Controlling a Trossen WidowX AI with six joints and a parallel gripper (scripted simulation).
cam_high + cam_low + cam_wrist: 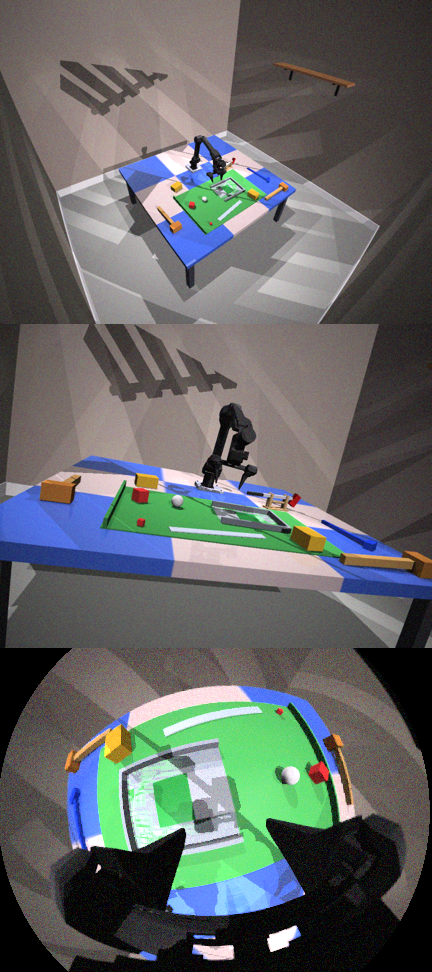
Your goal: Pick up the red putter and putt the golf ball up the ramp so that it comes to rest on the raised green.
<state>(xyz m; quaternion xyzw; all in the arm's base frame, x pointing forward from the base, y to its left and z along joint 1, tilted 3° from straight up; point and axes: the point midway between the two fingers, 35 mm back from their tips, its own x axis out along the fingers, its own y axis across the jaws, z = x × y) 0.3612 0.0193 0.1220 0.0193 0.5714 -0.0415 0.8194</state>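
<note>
Now: the red putter 200 mm behind my gripper tip, 280 mm to the left of it and 40 mm below it. Also, from my gripper tip: small red cube: 310 mm ahead, 280 mm to the right, 90 mm below; then white golf ball: 70 mm ahead, 180 mm to the right, 70 mm below; then low green wall: 130 mm ahead, 380 mm to the right, 80 mm below.
</note>
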